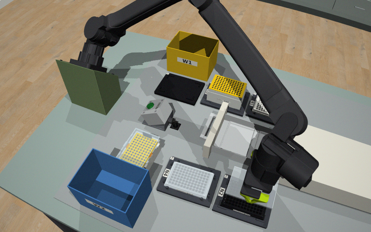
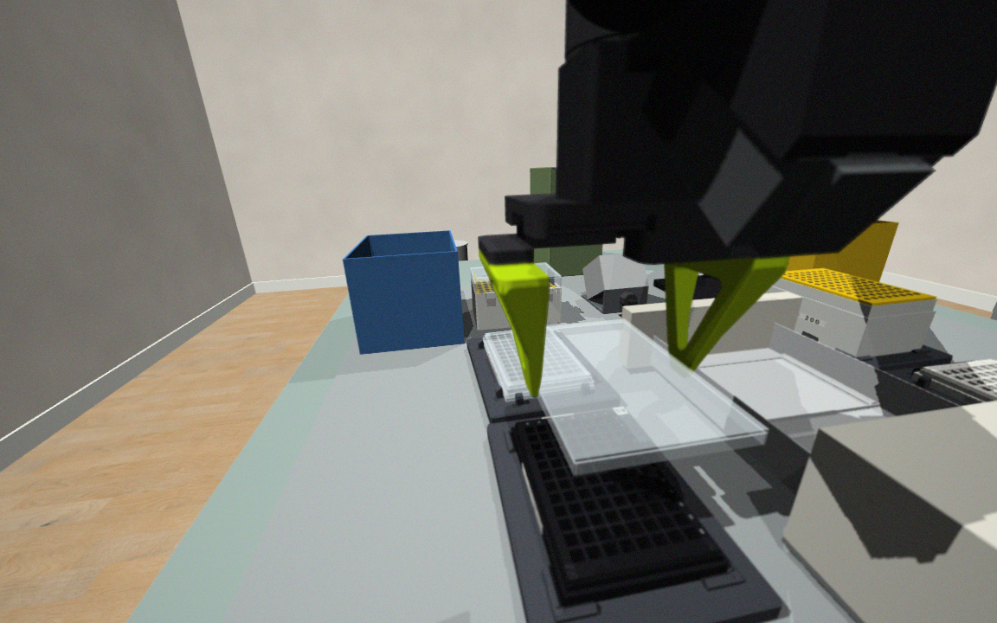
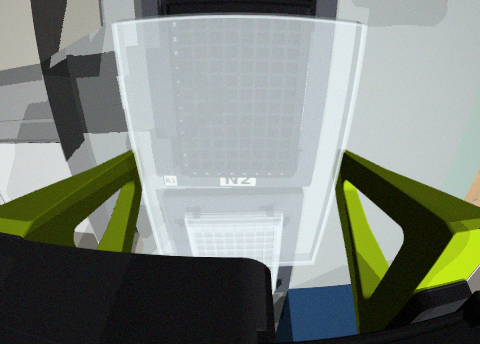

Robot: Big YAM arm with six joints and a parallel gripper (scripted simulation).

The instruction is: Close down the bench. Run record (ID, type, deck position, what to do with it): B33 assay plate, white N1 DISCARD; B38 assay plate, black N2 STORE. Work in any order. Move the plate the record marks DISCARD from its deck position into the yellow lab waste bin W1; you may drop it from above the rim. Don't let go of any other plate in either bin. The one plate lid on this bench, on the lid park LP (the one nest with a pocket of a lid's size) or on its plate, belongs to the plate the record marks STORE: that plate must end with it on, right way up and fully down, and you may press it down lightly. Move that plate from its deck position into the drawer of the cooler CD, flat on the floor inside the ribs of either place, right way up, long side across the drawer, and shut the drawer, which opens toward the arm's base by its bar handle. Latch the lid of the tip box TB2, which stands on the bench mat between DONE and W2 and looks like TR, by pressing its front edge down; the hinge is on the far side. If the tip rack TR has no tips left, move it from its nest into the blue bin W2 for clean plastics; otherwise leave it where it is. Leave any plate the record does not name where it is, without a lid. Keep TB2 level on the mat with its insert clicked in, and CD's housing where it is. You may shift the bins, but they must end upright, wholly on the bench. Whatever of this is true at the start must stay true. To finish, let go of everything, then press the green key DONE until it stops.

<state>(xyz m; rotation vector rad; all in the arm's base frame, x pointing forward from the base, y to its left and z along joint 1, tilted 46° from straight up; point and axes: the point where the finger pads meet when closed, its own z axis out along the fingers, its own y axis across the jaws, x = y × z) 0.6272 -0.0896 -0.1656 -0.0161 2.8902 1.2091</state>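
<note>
Now: the black plate 8 cm below my hand. Round my hand: nest N2: 10 cm below; then plate lid: right at my hand; then clear plate: 18 cm behind, 8 cm below.
</note>
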